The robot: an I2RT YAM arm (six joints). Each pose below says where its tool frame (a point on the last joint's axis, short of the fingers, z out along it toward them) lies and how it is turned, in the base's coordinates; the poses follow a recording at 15 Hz.
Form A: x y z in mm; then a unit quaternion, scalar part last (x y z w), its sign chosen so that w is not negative.
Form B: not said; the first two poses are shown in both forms.
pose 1, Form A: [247.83 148.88 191.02 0.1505 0.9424 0.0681 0.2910]
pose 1, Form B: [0.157 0.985 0.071 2.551 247.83 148.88 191.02]
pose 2, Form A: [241.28 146.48 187.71 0.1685 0.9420 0.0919 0.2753]
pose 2, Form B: [0.175 0.980 0.096 2.584 241.28 146.48 187.71]
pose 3, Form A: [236.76 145.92 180.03 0.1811 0.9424 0.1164 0.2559]
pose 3, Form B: [0.187 0.975 0.120 2.624 236.76 145.92 180.03]
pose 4, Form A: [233.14 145.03 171.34 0.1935 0.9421 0.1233 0.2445]
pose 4, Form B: [0.200 0.972 0.127 2.648 233.14 145.03 171.34]
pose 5, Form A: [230.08 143.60 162.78 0.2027 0.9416 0.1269 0.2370]
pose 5, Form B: [0.209 0.969 0.131 2.663 230.08 143.60 162.78]
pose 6, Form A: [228.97 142.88 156.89 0.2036 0.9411 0.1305 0.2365]
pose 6, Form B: [0.210 0.969 0.134 2.664 228.97 142.88 156.89]
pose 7, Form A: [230.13 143.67 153.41 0.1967 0.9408 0.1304 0.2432]
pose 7, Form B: [0.203 0.970 0.134 2.650 230.13 143.67 153.41]
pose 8, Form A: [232.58 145.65 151.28 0.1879 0.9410 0.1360 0.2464]
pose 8, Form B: [0.194 0.971 0.140 2.644 232.58 145.65 151.28]
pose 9, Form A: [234.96 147.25 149.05 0.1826 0.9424 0.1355 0.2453]
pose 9, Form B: [0.188 0.972 0.140 2.646 234.96 147.25 149.05]
